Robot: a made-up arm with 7 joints.
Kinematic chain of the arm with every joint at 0, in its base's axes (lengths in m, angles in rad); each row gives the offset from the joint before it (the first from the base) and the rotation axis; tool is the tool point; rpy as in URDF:
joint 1: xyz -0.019 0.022 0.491 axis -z
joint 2: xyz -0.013 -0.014 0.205 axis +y
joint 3: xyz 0.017 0 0.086 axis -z
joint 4: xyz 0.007 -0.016 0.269 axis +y
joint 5: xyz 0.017 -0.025 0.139 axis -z
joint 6: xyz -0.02 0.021 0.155 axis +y
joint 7: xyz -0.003 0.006 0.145 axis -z
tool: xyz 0 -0.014 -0.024 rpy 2.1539 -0.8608 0.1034
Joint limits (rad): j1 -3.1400..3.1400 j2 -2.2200..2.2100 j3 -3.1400..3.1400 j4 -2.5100..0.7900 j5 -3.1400..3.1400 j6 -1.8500..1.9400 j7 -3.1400..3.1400
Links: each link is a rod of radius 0.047 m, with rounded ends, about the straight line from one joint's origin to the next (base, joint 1, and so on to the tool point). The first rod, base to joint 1, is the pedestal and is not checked.
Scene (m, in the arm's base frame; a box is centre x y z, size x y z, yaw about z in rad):
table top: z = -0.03
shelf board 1: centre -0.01 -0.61 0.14 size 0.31 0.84 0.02 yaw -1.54
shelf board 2: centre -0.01 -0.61 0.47 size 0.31 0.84 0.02 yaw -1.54
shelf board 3: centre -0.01 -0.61 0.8 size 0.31 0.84 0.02 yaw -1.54
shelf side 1: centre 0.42 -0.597 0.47 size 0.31 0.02 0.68 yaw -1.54
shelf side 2: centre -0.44 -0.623 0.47 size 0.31 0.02 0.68 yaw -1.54
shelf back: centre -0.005 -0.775 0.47 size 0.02 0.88 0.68 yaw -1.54
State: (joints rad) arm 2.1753 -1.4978 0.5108 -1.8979 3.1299 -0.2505 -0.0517
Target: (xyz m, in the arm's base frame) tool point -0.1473 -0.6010 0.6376
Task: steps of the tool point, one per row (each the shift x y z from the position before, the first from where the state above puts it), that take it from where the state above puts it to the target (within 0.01 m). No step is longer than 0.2 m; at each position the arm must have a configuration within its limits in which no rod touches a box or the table.
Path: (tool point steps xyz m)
1: -0.0742 0.1447 0.0743
2: -0.1188 0.0999 0.1066
3: -0.1463 0.0287 0.1244
4: -0.1454 -0.0546 0.1209
5: -0.1135 -0.1298 0.0945
6: -0.0580 -0.1779 0.0488
7: 0.0050 -0.1866 -0.0069
8: 0.0569 -0.1557 -0.0607
9: 0.0827 -0.0964 -0.1012
10: 0.0765 -0.0270 -0.1194
11: -0.0069 -0.0988 0.0065
12: 0.0032 -0.0876 0.0000
13: 0.0117 -0.0734 -0.0065

